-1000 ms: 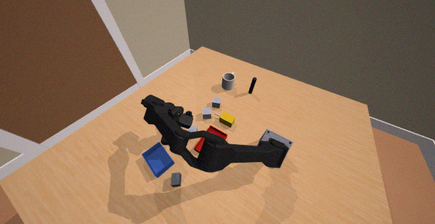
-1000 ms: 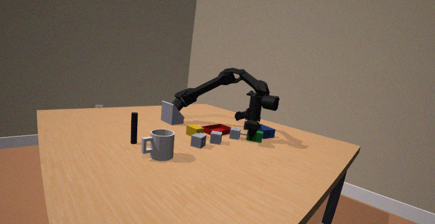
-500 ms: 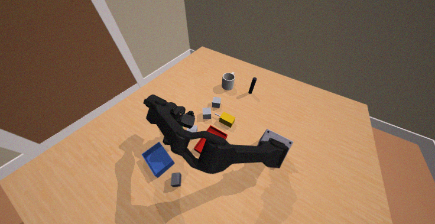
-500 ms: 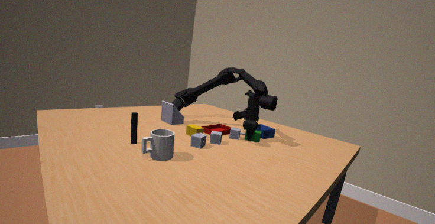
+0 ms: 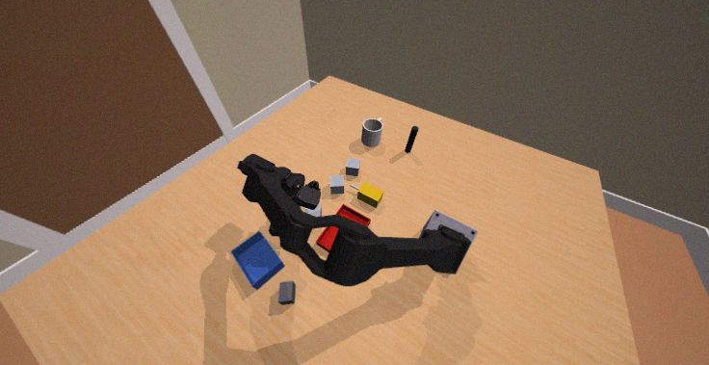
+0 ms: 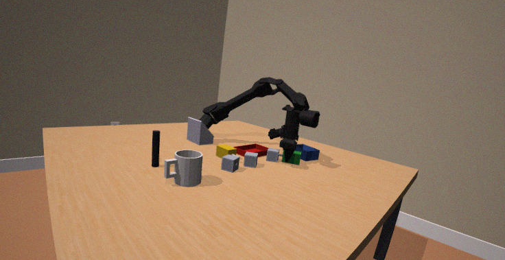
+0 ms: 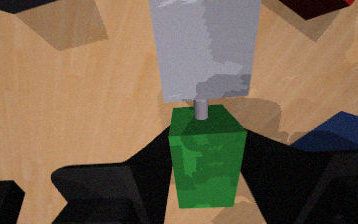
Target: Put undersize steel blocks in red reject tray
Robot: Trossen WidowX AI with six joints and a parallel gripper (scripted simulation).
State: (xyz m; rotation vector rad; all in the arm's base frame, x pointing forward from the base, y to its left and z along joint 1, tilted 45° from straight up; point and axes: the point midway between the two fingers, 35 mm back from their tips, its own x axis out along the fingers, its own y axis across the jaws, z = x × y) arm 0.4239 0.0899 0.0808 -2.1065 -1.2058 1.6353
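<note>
Now: the steel block 160 mm to the right of my gripper tip, 60 mm behind it and 10 mm above it. The rest, counted from my gripper tip: red reject tray: 160 mm behind, 30 mm to the right; green gauge: 20 mm above, 10 mm to the right, 10 mm behind; blue tray: 150 mm to the left.
</note>
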